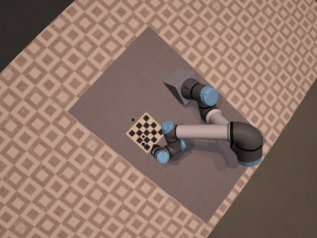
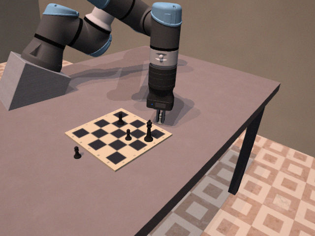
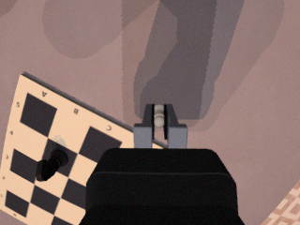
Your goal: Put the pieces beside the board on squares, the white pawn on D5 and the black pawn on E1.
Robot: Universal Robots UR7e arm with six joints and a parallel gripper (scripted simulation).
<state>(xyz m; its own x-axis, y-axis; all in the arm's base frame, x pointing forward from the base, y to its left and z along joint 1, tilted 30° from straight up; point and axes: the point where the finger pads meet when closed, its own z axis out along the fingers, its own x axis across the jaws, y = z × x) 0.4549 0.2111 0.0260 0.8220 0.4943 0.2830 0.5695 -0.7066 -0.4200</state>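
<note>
Now: hand 5 cm short of the black king, 9 cm to the left of it and 1 cm below it. The rest, counted from my hand: chessboard (2 cm behind, 14 cm to the right, 2 cm below); white pawn (1 cm below).
</note>
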